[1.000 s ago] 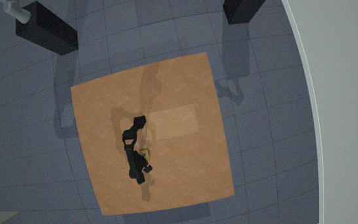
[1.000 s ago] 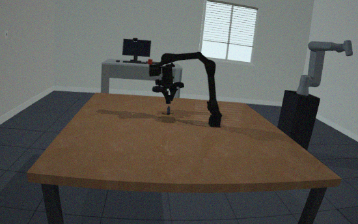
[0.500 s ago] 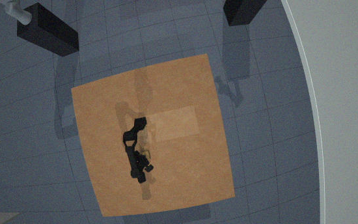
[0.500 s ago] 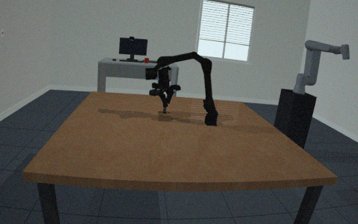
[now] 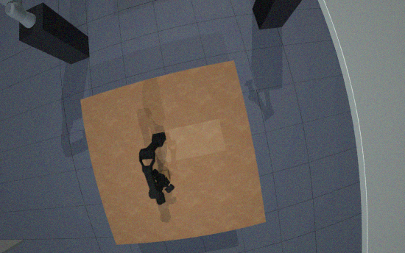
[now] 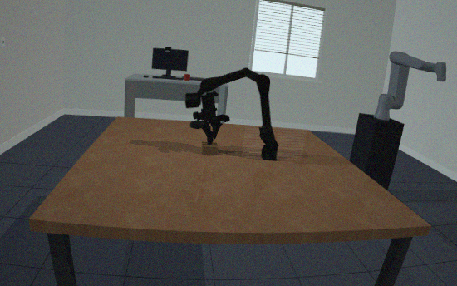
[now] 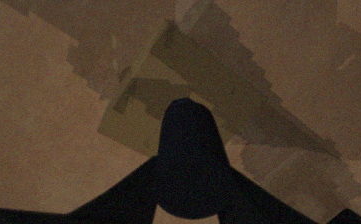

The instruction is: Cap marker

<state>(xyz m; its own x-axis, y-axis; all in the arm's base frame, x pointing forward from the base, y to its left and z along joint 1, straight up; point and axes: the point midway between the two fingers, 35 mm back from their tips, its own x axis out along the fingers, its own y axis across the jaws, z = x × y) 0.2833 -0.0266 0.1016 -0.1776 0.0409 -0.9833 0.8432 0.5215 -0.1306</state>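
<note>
Right now my gripper tip is 10 mm to the left of the dark marker cap, 10 mm below it and 10 mm short of it. From my gripper tip the other things lie so: tan holder block (50 mm below, 10 mm to the right, 10 mm ahead).
</note>
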